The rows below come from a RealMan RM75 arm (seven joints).
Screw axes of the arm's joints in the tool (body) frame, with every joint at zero. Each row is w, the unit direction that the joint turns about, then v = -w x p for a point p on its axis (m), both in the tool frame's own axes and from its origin. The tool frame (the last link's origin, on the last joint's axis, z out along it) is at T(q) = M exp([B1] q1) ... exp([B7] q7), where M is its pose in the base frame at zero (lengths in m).
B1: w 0 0 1 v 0 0 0
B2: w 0 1 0 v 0.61 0 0
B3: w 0 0 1 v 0 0 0
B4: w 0 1 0 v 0.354 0 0
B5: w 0 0 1 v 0 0 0
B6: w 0 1 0 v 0.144 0 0
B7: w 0 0 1 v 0 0 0
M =
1 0 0 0
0 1 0 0
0 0 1 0.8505
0 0 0 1
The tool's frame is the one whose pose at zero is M.
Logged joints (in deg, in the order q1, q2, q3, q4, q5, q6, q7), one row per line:
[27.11, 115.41, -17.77, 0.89, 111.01, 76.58, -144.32]
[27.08, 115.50, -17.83, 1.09, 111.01, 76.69, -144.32]
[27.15, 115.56, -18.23, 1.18, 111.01, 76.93, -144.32]
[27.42, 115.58, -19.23, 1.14, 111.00, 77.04, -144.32]
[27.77, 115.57, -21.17, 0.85, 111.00, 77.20, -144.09]
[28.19, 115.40, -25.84, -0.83, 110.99, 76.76, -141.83]
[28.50, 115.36, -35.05, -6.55, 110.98, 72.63, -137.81]
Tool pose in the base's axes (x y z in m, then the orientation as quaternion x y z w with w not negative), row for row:
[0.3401, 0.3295, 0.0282, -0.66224, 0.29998, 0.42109, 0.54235]
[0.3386, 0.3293, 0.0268, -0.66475, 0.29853, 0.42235, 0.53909]
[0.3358, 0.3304, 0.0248, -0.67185, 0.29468, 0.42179, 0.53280]
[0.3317, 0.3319, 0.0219, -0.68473, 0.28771, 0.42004, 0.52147]
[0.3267, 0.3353, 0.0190, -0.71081, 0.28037, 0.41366, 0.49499]
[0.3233, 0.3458, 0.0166, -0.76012, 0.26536, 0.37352, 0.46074]
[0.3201, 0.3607, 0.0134, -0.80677, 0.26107, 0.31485, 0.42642]
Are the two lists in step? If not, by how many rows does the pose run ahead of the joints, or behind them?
The pose runs 1 row ahead of the joints: the pose in row i belongs to the joints in row i + 1.
